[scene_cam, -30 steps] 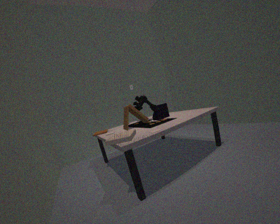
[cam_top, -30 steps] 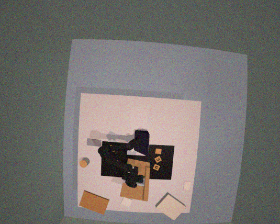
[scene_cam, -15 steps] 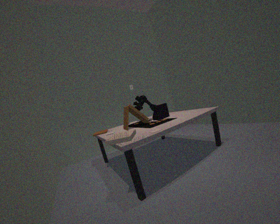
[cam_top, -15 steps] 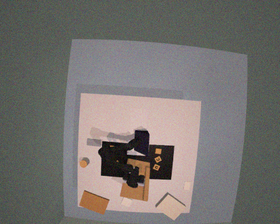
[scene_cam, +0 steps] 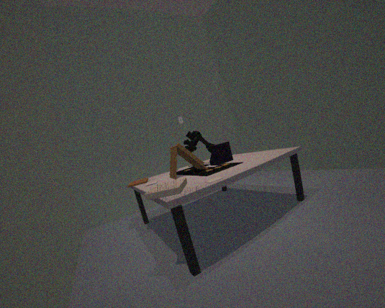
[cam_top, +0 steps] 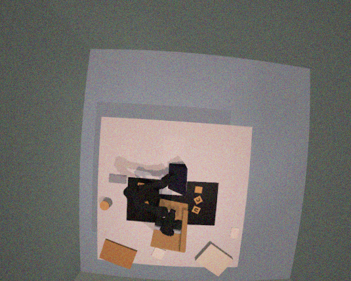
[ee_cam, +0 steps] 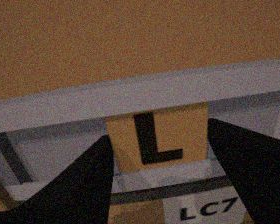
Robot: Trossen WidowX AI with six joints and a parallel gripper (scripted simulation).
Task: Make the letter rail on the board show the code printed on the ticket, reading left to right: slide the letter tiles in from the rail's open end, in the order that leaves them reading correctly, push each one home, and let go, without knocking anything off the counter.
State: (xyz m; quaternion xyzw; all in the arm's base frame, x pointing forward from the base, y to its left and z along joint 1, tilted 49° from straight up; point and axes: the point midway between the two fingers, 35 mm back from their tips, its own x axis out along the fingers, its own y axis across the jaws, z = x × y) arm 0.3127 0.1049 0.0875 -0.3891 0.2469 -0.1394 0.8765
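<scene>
The white ticket lies 70 mm below my gripper tip, 60 mm behind it and 40 mm to the right of it. The rest, counted from my gripper tip: grey block 470 mm to the right, 250 mm behind, 170 mm below; then black mat 170 mm below, 150 mm behind, 20 mm to the left; then letter tile right at my gripper tip.
</scene>
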